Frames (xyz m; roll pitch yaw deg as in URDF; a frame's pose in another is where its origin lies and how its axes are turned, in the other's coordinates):
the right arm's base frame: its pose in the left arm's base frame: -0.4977 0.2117 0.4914 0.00 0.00 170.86
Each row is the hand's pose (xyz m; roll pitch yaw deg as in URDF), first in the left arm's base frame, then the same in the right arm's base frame.
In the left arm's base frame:
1: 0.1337 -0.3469 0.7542 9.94 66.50 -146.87
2: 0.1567 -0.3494 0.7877 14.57 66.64 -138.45
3: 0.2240 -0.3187 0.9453 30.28 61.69 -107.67
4: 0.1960 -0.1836 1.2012 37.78 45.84 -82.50
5: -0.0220 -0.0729 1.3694 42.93 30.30 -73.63
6: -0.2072 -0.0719 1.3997 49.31 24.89 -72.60
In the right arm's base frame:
1: -0.7121 0.4512 0.2628 9.94 66.50 42.27
2: -0.7352 0.4500 0.2963 14.57 66.64 50.69
3: -0.7968 0.4090 0.4539 30.28 61.69 81.47
4: -0.7477 0.2801 0.7098 37.78 45.84 106.64
5: -0.5149 0.2054 0.8780 42.93 30.30 115.51
6: -0.3319 0.2339 0.9083 49.31 24.89 116.54

